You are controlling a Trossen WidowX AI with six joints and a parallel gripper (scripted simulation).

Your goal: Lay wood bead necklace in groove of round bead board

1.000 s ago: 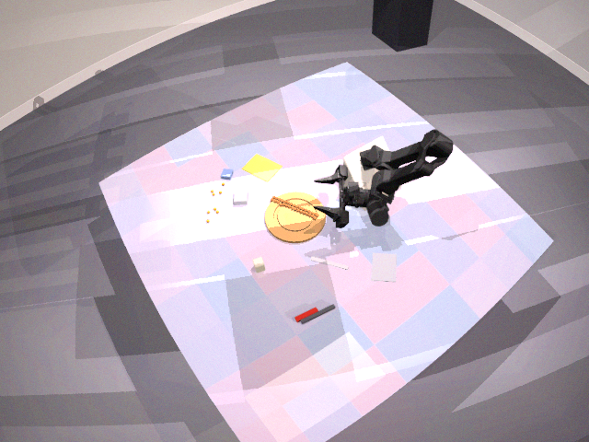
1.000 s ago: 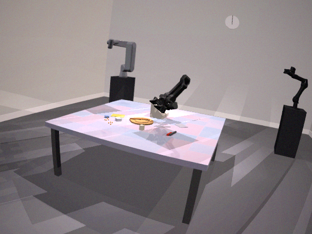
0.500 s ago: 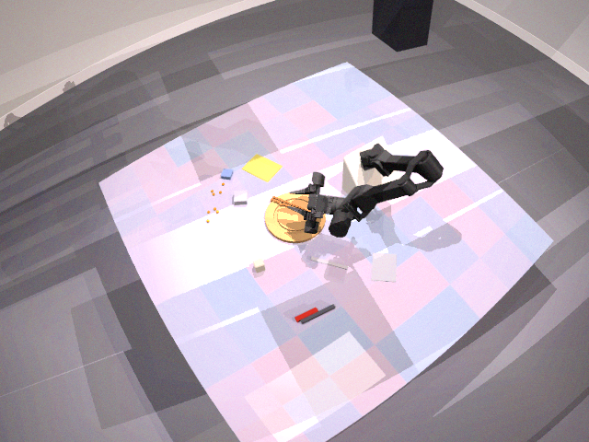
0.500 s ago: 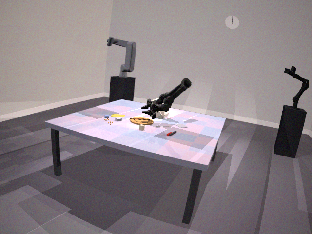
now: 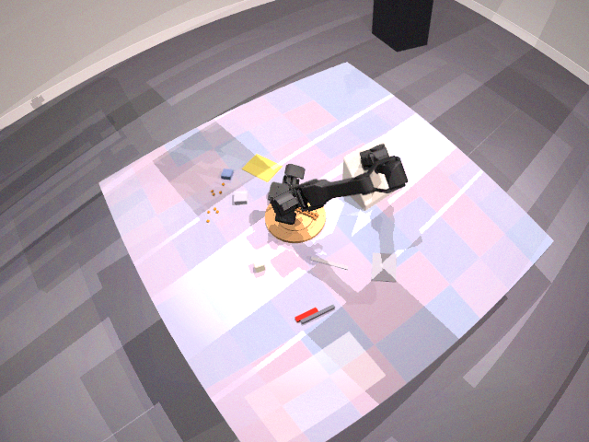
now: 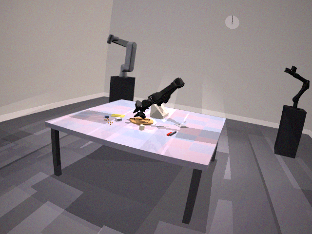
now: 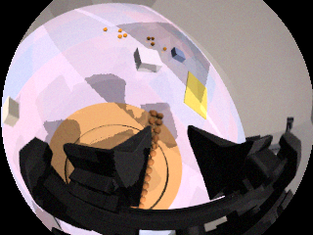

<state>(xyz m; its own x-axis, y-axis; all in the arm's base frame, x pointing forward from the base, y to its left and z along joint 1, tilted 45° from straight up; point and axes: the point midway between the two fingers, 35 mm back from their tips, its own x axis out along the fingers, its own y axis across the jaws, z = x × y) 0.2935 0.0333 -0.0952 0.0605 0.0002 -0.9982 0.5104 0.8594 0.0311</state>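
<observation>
My gripper tip is 8 cm to the right of the round bead board, 4 cm above it and 2 cm past it. From my gripper tip the other things lie so: white block: 11 cm ahead, 8 cm to the right, 4 cm below; then blue block: 21 cm to the right, 11 cm ahead, 4 cm below; then yellow sheet: 18 cm to the right, 5 cm below, 1 cm behind.
</observation>
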